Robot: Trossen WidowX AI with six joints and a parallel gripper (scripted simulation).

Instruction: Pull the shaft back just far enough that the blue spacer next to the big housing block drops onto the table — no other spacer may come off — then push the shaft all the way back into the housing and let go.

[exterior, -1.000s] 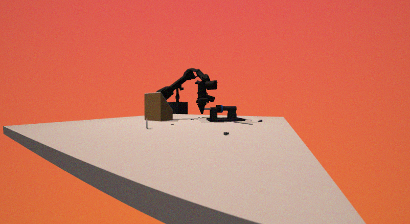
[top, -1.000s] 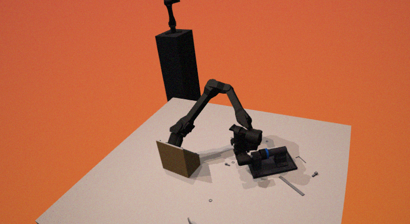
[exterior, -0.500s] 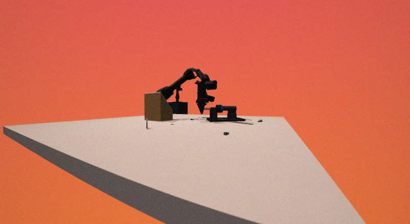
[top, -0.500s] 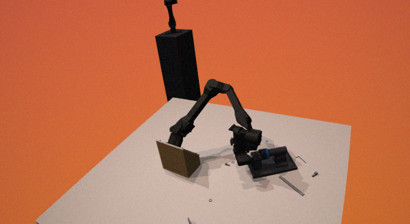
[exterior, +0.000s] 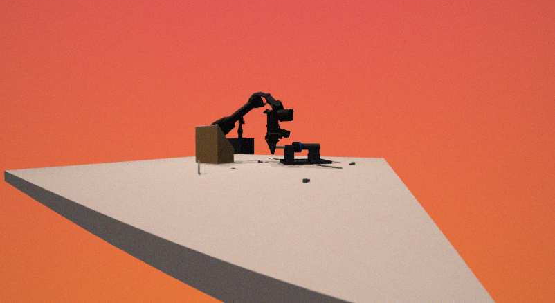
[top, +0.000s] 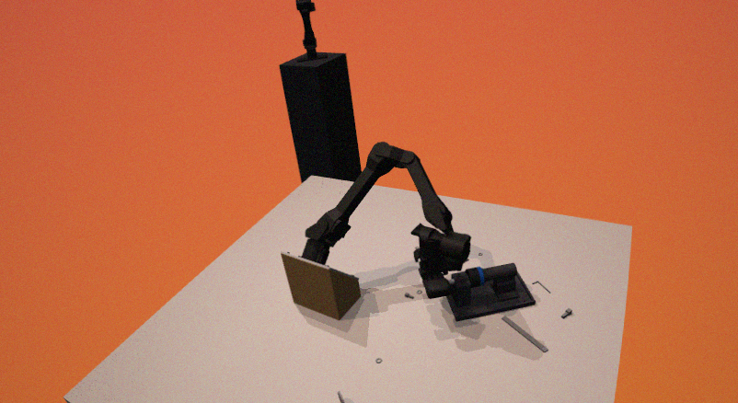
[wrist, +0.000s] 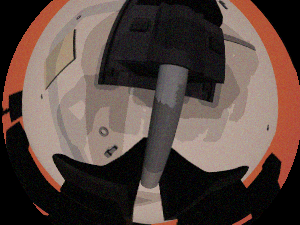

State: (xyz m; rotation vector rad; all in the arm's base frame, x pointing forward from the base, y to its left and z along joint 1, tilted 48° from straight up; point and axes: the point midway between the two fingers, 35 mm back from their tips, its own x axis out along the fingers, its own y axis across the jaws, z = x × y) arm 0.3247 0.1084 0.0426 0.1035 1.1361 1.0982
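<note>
Now: the grey shaft 50 mm ahead of my gripper tip, 40 mm to the left of it and 30 mm above it. Round my gripper tip: grey bar (270 mm ahead, 40 mm below); hex key (250 mm ahead, 210 mm to the left, 40 mm below); blue spacer (100 mm ahead, 90 mm to the left, 30 mm above).
</note>
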